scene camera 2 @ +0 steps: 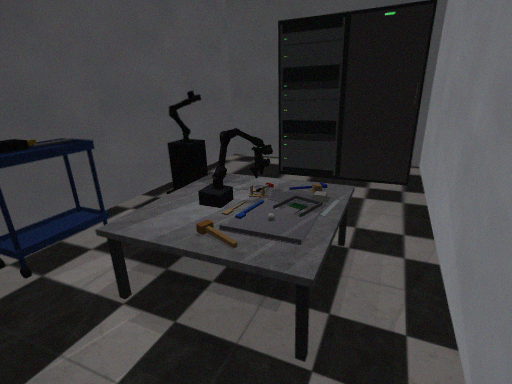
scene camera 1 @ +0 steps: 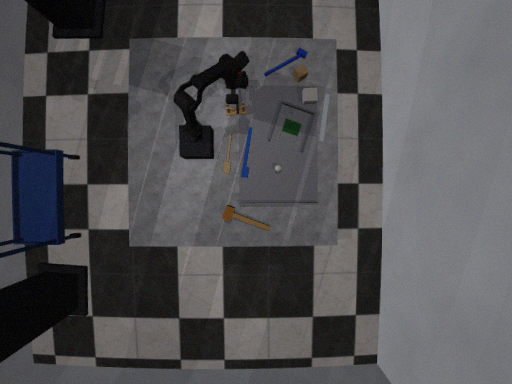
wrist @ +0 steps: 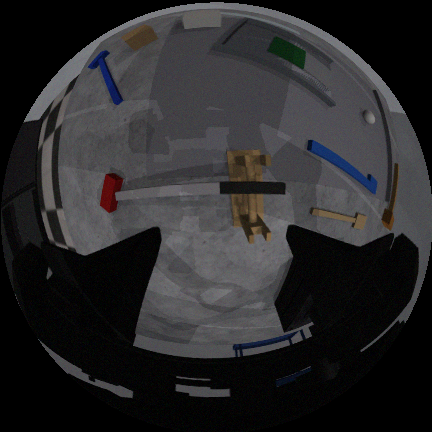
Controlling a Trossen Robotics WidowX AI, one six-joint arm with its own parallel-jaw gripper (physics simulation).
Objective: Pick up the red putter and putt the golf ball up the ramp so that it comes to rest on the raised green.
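Places are measured from the arm's base along level axes (x ahead, y left, z up), in millimetres.
Pixels of known places: gripper, fingertip midpoint: (scene camera 2: 259,176) (scene camera 1: 233,92) (wrist: 225,232); arm's base, link origin: (scene camera 2: 218,187) (scene camera 1: 195,136).
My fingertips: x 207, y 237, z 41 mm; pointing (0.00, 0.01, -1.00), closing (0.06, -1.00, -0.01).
Note:
For each thing: its top centre in the pictures, then the offset to it from my fingertips. "spot": a spot on its surface instead.
- putter's shaft, surface spot: (wrist: 170,191) spot: 4 mm ahead, 63 mm left, 98 mm down
- white golf ball, top centre: (wrist: 373,116) (scene camera 1: 278,168) (scene camera 2: 271,213) 274 mm ahead, 387 mm right, 94 mm down
- blue bar, top centre: (wrist: 356,168) (scene camera 1: 248,152) (scene camera 2: 251,207) 90 mm ahead, 298 mm right, 123 mm down
- small wooden mallet, surface spot: (wrist: 360,220) (scene camera 1: 227,167) spot: 33 mm back, 391 mm right, 130 mm down
- orange mallet, surface spot: (scene camera 2: 204,227) spot: 6 mm ahead, 693 mm right, 101 mm down
- blue mallet, top centre: (wrist: 99,71) (scene camera 1: 285,60) 291 mm ahead, 272 mm left, 114 mm down
- tan block, top centre: (scene camera 1: 301,70) (scene camera 2: 317,185) 384 mm ahead, 195 mm left, 80 mm down
- white block, top centre: (scene camera 1: 310,94) (scene camera 2: 320,193) 447 mm ahead, 61 mm left, 92 mm down
The red putter lies across a small wooden stand (scene camera 1: 243,108) (scene camera 2: 257,195) (wrist: 239,206). Its red head (scene camera 2: 270,185) (wrist: 111,193) is at the left in the wrist view, and its black grip (wrist: 252,188) rests over the stand. My gripper (scene camera 2: 257,174) (wrist: 225,232) is open and empty above the table; in the wrist view the putter's shaft (wrist: 170,191) crosses beyond the fingertips. In scene camera 1 the arm hides most of the putter. The white golf ball (scene camera 1: 278,168) (scene camera 2: 271,216) (wrist: 369,117) sits on the grey board, apart from the green (scene camera 1: 291,127) (scene camera 2: 298,206) (wrist: 287,52) between dark rails.
A blue bar (scene camera 1: 247,152) (wrist: 342,165) and a small wooden mallet (scene camera 1: 227,166) (wrist: 360,220) lie beside the board. An orange mallet (scene camera 1: 228,213) (scene camera 2: 204,227), a blue mallet (scene camera 1: 301,52) (wrist: 110,80), a tan block (scene camera 1: 300,73) and a white block (scene camera 1: 310,95) lie farther off.

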